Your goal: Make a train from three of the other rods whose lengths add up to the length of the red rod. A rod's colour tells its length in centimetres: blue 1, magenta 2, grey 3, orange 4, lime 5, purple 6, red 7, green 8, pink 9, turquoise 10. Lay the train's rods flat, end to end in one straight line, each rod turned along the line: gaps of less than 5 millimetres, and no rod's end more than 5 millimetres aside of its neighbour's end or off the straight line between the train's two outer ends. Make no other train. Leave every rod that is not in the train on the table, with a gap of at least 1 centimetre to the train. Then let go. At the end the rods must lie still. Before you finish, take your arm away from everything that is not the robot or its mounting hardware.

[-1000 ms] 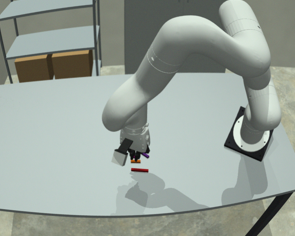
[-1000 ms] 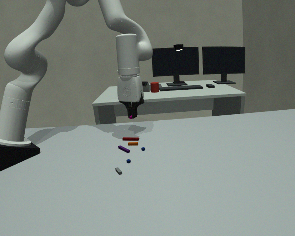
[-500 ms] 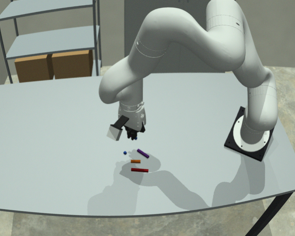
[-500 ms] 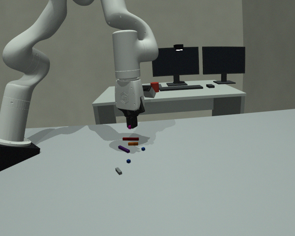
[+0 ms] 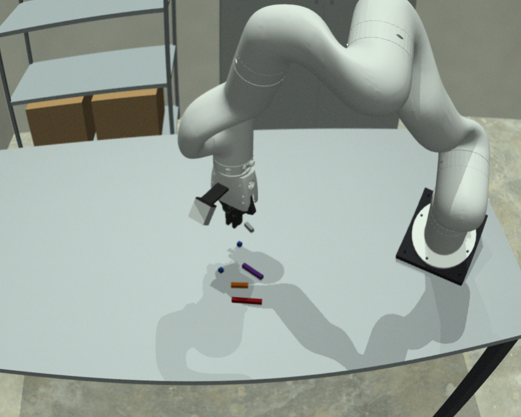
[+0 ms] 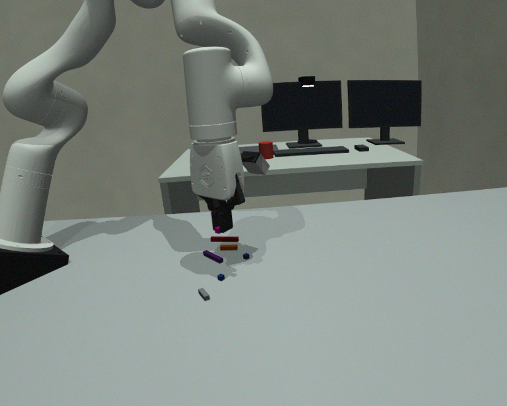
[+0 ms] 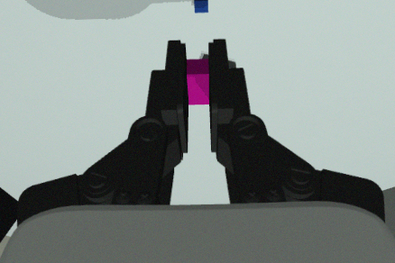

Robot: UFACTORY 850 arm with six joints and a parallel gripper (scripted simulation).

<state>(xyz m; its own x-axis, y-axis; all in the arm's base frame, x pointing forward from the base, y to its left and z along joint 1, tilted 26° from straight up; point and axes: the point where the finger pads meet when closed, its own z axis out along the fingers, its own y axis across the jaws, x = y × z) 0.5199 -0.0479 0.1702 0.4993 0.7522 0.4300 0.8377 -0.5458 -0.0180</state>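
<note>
My hand is 120 mm above the blue rod, 20 mm to the left of it and 10 mm past it. The rest, counted from my hand: grey rod: 120 mm below, 80 mm to the right, 30 mm behind; magenta rod: 20 mm below, 10 mm to the right; purple rod: 120 mm below, 60 mm to the left, 50 mm behind.
</note>
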